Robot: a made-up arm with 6 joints.
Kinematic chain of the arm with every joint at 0, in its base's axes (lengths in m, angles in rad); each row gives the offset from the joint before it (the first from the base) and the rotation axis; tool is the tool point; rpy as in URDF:
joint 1: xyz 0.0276 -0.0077 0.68 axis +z
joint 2: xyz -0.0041 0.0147 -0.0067 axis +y
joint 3: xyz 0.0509 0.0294 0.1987 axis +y
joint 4: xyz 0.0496 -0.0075 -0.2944 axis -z
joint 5: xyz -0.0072 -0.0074 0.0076 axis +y
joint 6: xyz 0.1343 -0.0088 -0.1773 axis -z
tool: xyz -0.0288 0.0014 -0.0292 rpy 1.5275 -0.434 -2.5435
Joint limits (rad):
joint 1: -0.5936..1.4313
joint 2: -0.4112..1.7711
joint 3: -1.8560..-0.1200
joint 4: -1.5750..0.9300
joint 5: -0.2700..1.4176
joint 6: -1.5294..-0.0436
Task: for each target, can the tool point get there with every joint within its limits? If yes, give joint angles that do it. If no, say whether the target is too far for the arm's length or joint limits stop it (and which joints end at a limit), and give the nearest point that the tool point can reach.
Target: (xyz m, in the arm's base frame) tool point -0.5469 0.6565 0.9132
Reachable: no: too far | nearest point -0.1031 0.5831 0.9087 | short by 0.450 m
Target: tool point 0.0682 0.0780 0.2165
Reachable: yes | joints 1.0867 1.0436 -0.8087 0.1145 0.5633 -0.7784
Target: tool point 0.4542 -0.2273 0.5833
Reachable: yes | joints -0.4048 0.0111 -0.8343 0.6477 0.1856 -0.8724
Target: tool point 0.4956 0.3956 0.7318
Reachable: yes | joints 0.7051 0.3366 -1.6192 -0.3265 0.5463 -0.4315
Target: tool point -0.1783 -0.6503 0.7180
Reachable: no: joint limits stop it (at a limit: joint 2, joint 3, joint 4, joint 6) | nearest point -0.0783 -0.3383 0.6470 | short by 0.335 m
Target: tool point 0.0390 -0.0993 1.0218
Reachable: no: joint limits stop it (at a limit: joint 1, joint 2, joint 3, joint 5, joint 6) | nearest point 0.1505 -0.2827 1.1847 | short by 0.269 m
